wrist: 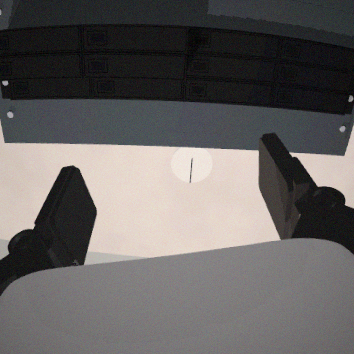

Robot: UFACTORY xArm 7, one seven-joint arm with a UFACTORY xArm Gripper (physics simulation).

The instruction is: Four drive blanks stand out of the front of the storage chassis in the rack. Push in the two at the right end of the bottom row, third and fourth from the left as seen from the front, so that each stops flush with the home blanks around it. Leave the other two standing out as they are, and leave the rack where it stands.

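The storage chassis spans the upper part of the wrist view, its very dark front showing three rows of drive blanks. In the lowest visible row, the third blank and the fourth blank from the left lie at the right. The front is too dark to tell how far each blank stands out. The grey rack shows as a panel below the blanks. My gripper is open and empty, its fingers wide apart in the image below the blanks, with no contact visible.
Pale screw heads sit at both sides of the rack front, such as the lower left screw and the lower right screw. A pale round spot with a thin dark line shows between the fingers on a light surface beyond.
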